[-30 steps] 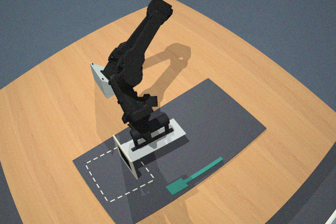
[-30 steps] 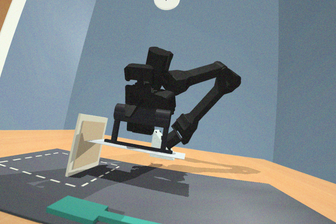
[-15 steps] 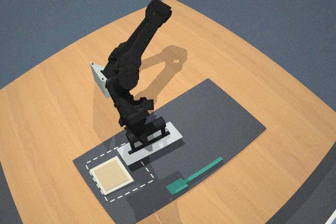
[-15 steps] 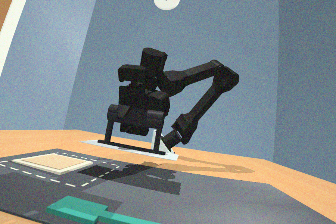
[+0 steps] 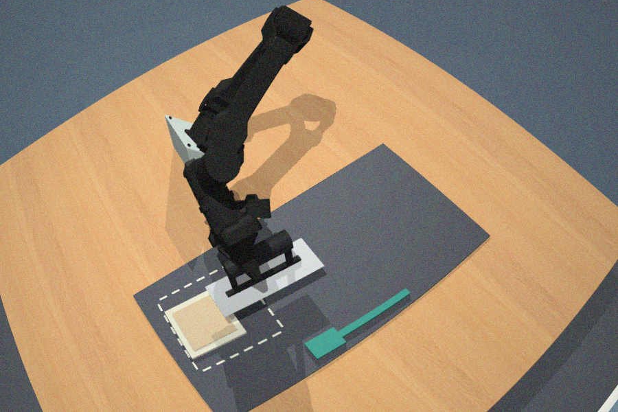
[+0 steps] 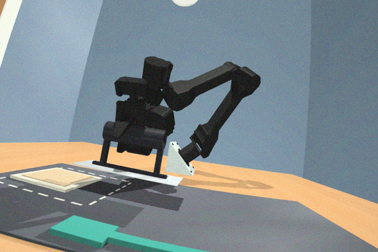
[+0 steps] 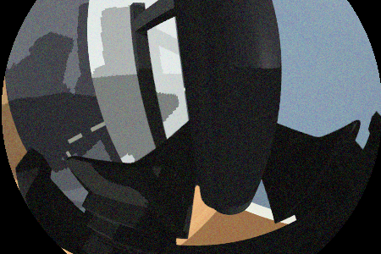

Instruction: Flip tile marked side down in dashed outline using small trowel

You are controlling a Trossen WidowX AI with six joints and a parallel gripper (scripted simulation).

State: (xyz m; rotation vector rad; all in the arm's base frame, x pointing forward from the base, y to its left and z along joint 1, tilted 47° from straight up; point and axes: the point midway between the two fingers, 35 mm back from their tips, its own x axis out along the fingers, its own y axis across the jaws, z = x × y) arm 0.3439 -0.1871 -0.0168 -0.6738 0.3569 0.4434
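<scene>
The grey mat lies 1 cm ahead of my gripper tip, 11 cm to the left of it and 11 cm below it. From my gripper tip the other things lie so: teal flat paddle (15 cm ahead, 7 cm to the left, 9 cm below); then cream tile (4 cm behind, 11 cm to the right, 9 cm below).
</scene>
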